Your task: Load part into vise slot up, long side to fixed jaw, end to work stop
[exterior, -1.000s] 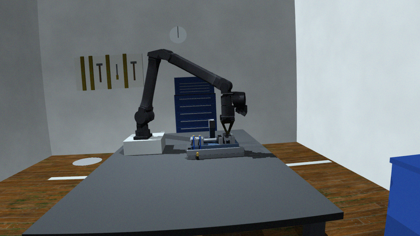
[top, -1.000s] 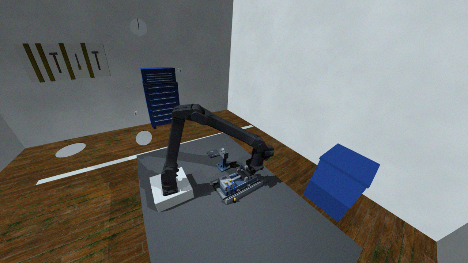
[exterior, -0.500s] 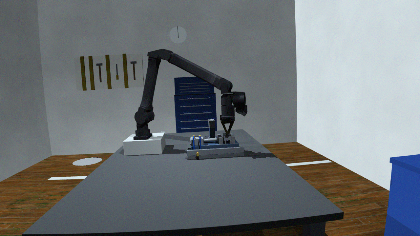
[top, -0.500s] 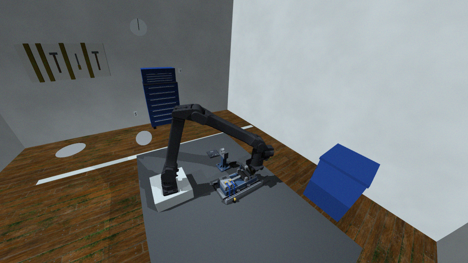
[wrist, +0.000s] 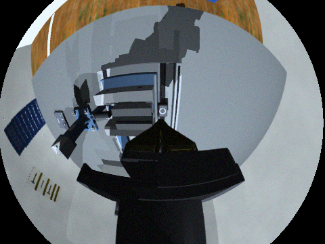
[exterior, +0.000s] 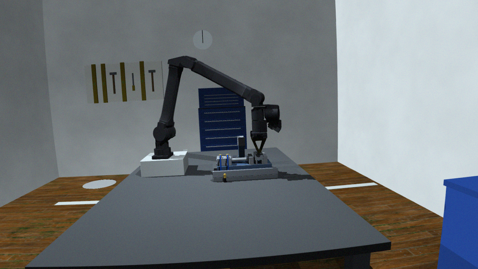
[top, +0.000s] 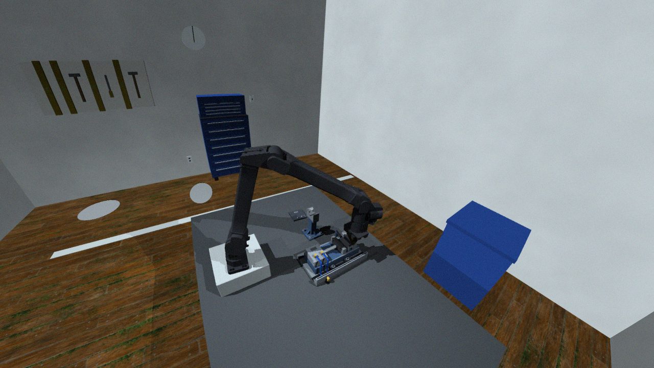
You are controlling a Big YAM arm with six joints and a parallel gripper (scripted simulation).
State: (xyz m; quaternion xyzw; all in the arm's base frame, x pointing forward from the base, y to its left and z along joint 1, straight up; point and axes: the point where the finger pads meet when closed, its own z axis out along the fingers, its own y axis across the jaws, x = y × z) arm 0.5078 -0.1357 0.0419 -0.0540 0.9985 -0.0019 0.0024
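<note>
Right now the part is 4 cm to the left of my hand and 2 cm below it. Also, from my hand: air cylinder 17 cm behind, 4 cm to the left, 5 cm below; vise 8 cm behind, 5 cm to the left, 9 cm below.
</note>
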